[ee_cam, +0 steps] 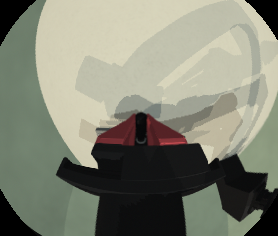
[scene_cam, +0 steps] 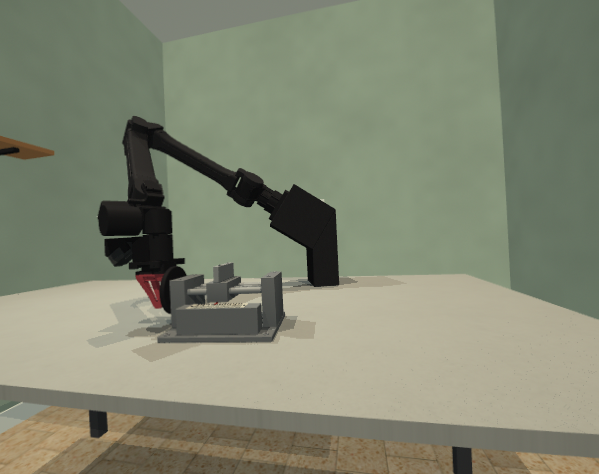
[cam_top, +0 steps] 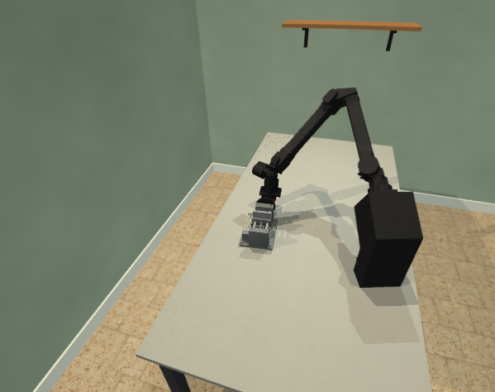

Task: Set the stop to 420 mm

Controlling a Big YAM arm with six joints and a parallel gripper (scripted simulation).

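Now: the sliding stop block 140 mm to the left of my hand, 50 mm ahead of it and 50 mm above it.
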